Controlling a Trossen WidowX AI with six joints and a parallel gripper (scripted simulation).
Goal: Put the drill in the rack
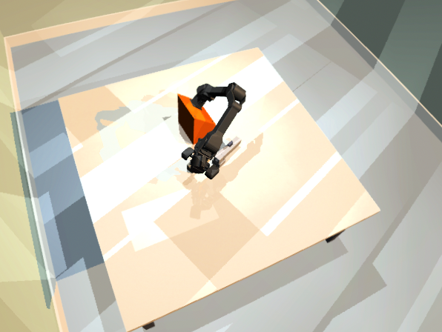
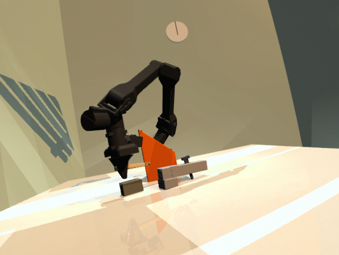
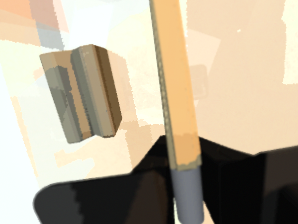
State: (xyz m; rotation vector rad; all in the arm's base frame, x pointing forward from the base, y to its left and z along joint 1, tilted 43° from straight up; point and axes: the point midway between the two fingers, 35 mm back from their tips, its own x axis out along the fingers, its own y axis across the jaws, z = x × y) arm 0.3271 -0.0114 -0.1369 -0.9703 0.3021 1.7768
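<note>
Now: gripper tip 30 mm to the right of the drill, 30 mm below it and 20 mm past it. Also, from my gripper tip: t-shaped key (200 mm to the left, 100 mm behind, 10 mm below); then rack block (70 mm behind, 40 mm below); then housing block (180 mm to the left, 80 mm behind, 30 mm below).
</note>
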